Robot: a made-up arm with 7 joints.
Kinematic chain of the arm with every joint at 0, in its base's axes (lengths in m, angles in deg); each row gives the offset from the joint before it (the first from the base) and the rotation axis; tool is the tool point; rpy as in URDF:
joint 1: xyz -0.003 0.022 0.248 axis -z
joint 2: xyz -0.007 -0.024 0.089 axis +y
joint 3: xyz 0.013 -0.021 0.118 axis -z
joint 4: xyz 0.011 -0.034 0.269 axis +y
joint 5: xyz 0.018 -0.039 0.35 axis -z
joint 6: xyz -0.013 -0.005 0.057 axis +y
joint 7: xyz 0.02 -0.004 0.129 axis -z
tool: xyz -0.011 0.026 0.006 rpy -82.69 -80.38 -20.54
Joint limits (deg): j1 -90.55..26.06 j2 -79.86..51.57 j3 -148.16..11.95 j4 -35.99..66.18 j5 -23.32..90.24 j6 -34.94..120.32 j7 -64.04..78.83
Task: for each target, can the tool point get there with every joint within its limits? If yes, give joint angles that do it. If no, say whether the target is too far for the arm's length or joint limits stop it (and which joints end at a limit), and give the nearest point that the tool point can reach.
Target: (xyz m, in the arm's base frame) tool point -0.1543 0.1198 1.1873
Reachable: yes | joints -59.32 -18.82 -48.20 43.91 3.02 -23.05 -8.04
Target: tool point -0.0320 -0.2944 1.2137
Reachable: yes | joints -60.04 -27.01 -125.81 -18.05 -0.44 -12.46 52.32
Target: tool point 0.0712 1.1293 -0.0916
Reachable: no: too far | nearest point 0.0555 0.7928 0.2571 | short by 0.485 m
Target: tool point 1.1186 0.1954 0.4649
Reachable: no: too far | nearest point 0.8513 0.1541 0.4958 | short by 0.272 m
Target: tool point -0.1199 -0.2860 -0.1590
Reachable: no: joint limits stop it (at a limit: joint 1, joint 2, joint 3, joint 4, joint 5, joint 7) | nearest point -0.2006 -0.4747 0.0633 | short by 0.303 m
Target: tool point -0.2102 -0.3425 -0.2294
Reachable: no: joint limits stop it (at a limit: joint 2, joint 3, joint 4, joint 5) | nearest point -0.2817 -0.4682 0.0425 | short by 0.308 m
